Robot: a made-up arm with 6 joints.
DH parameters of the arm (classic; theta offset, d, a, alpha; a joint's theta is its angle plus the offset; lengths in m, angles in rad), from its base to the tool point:
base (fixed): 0 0.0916 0 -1.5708
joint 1: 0 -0.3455 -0.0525 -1.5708
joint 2: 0 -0.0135 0.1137 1.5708
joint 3: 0 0.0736 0.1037 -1.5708
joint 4: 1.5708 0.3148 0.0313 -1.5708
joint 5: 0 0.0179 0.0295 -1.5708
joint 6: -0.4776 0 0.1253 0
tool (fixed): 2.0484 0.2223 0 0
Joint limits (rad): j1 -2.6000..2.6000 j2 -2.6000..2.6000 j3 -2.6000..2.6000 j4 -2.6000..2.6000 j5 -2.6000..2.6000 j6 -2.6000..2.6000
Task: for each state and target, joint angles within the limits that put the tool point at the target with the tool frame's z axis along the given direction. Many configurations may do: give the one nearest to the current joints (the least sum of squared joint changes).
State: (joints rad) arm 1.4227 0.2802 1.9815 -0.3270 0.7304 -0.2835
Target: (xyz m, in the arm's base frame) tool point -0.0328 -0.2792 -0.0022 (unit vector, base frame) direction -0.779 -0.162 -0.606
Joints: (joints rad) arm 2.0412 0.9599 1.7754 0.4130 0.7716 -0.4090
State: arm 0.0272 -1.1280 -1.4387 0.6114 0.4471 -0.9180
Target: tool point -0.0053 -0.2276 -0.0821 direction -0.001 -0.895 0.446
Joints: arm 0.2448 -1.0511 -0.8443 0.5791 -0.4312 -0.6744
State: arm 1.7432 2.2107 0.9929 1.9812 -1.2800 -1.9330
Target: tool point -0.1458 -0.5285 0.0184 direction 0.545 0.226 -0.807
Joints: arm 1.8651 2.3235 0.3509 1.9191 -1.0371 -1.8168
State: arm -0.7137 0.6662 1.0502 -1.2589 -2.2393 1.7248
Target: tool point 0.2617 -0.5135 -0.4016 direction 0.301 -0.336 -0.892
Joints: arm -0.1791 1.4739 0.3482 -1.7310 -2.4297 2.2361
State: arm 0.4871 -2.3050 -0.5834 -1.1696 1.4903 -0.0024
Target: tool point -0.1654 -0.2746 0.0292 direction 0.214 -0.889 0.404
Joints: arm -0.0085 -2.2469 -0.1758 -1.0928 0.9989 0.0117
